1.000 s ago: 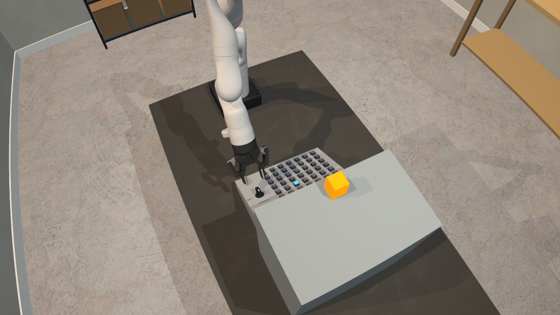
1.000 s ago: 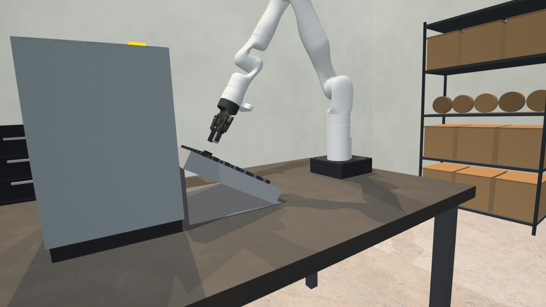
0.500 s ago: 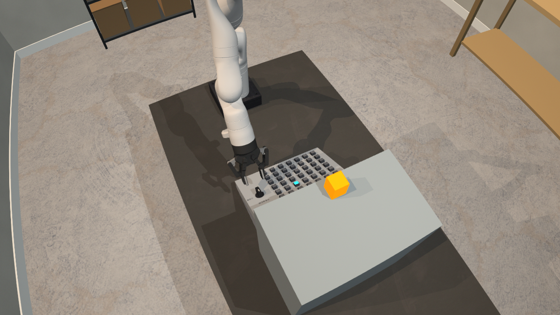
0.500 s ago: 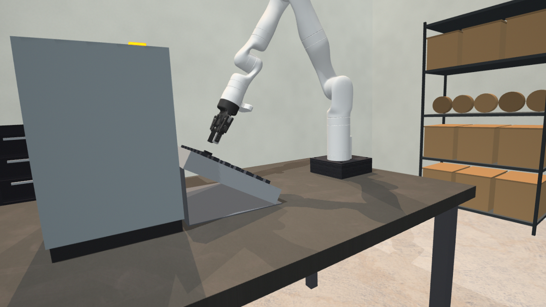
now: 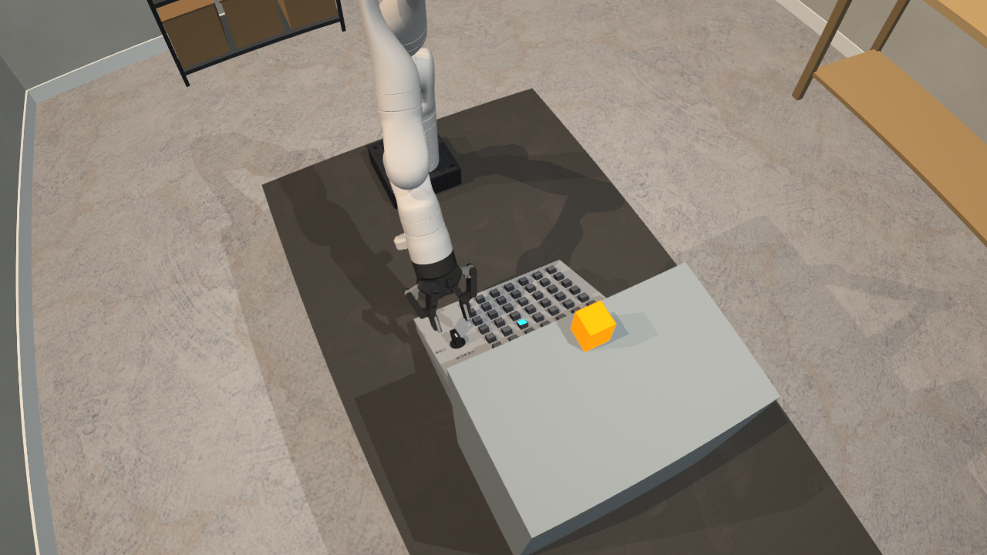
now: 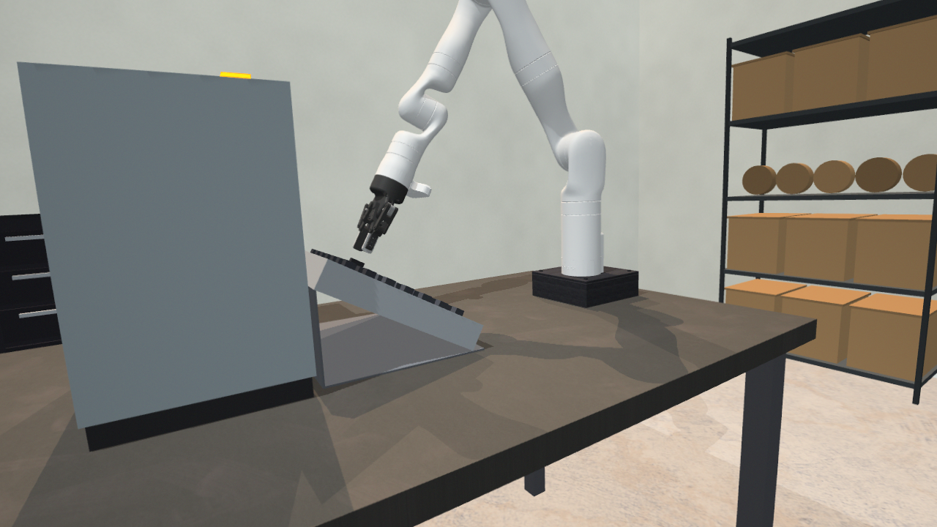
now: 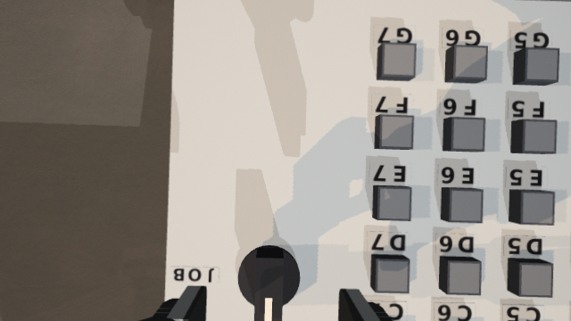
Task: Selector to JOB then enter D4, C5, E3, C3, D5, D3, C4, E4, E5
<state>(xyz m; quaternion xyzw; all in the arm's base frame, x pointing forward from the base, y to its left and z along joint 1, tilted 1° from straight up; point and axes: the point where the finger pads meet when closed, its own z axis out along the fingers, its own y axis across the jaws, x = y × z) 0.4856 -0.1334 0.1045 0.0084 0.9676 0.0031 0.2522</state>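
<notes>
Now: the selector knob 4 cm below my hand and 3 cm ahead of it. Also, from my hand: key D1: 26 cm to the left, 5 cm below, 3 cm ahead; key E2: 23 cm to the left, 7 cm below; sloped keypad panel: 11 cm to the left, 9 cm below, 5 cm ahead.
</notes>
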